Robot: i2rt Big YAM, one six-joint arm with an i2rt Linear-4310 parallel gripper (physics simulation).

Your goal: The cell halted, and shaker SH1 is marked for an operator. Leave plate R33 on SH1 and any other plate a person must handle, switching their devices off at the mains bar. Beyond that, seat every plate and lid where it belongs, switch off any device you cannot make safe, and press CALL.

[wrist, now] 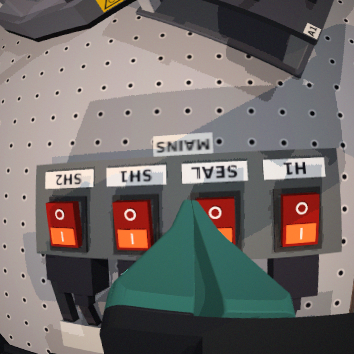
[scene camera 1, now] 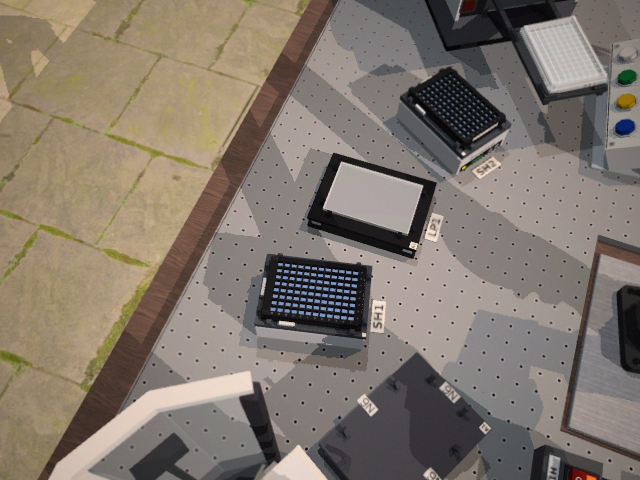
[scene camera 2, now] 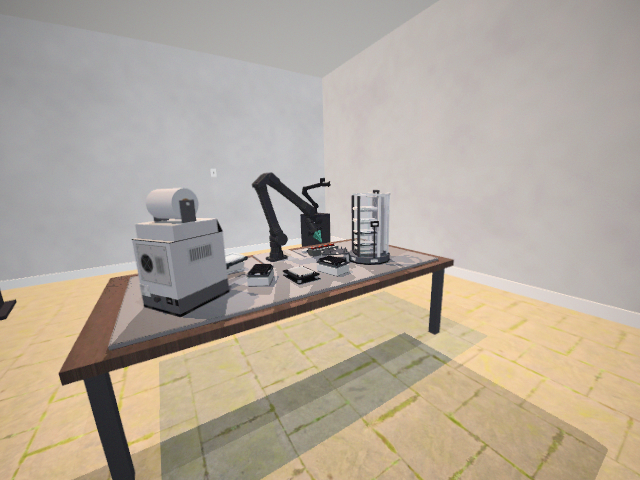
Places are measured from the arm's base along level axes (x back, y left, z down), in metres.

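Pixels of known places: gripper, fingertip midpoint: [wrist: 188,209] [scene camera 2: 321,242]; arm's base at its link origin: [scene camera 2: 276,258].
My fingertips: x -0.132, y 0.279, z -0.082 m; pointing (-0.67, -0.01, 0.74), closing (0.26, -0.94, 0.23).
Note:
For each thing: its top centre in the pictures, then the offset to it from my fingertips. "pt": a spot on its surface instead.
- SEAL rocker at a spot on its surface: [wrist: 215,207] pt dx +0.000, dy -0.012, dz +0.026 m
- mains bar at a spot on its surface: [wrist: 101,215] pt dx -0.005, dy +0.062, dz +0.039 m
- H1 at its top centre: [wrist: 302,219] dx +0.016, dy -0.060, dz +0.026 m
- shaker SH1 at a spot on its surface: [scene camera 1: 310,338] pt dx -0.321, dy -0.175, dz +0.056 m
- shaker SH2 at a spot on its surface: [scene camera 1: 429,135] pt dx -0.201, dy -0.527, dz +0.047 m
- grey-topped plate at its top centre: [scene camera 1: 373,196] [scene camera 2: 300,270] dx -0.270, dy -0.398, dz +0.042 m
- LP1 at a spot on its surface: [scene camera 1: 356,241] pt dx -0.283, dy -0.339, dz +0.078 m
- clear-white plate at its top centre: [scene camera 1: 565,48] [scene camera 2: 229,256] dx -0.028, dy -0.654, dz -0.041 m
- button box at a spot on its surface: [scene camera 1: 617,150] pt dx +0.073, dy -0.535, dz +0.026 m
- dark N6-labelled platform at its top centre: [scene camera 1: 407,433] [scene camera 2: 334,248] dx -0.189, dy -0.070, dz +0.003 m
- tall carousel at a spot on its surface: [scene camera 2: 369,258] pt dx -0.397, dy +0.000, dz +0.041 m
- large white machine at its top centre: [scene camera 2: 173,188] dx -0.135, dy -0.894, dz -0.377 m
My gripper [wrist: 188,209] [scene camera 2: 317,236] is shut and empty; its green tips overlap the SEAL rocker [wrist: 215,207] in the wrist view. The mains bar [wrist: 101,215] also has rockers SH2 [wrist: 61,215], SH1 [wrist: 131,217] and H1 [wrist: 301,207]. Orange "I" parts show on all four, SEAL's partly covered. In scene camera 1, a black plate [scene camera 1: 315,291] with blue-looking wells sits on shaker SH1 [scene camera 1: 310,338]. Another black plate [scene camera 1: 457,105] sits on shaker SH2 [scene camera 1: 429,135]. A grey-topped plate [scene camera 1: 374,196] is on LP1 [scene camera 1: 356,241]. A clear-white plate [scene camera 1: 563,54] sits on a carrier. R33 is unreadable.
A button box [scene camera 1: 617,150] with white, green, yellow and blue buttons stands at the right. A dark N6-labelled platform [scene camera 1: 403,413] lies near SH1. In scene camera 2, a tall carousel [scene camera 2: 369,258] stands beyond the shakers, and a large white machine [scene camera 2: 178,263] stands at the left.

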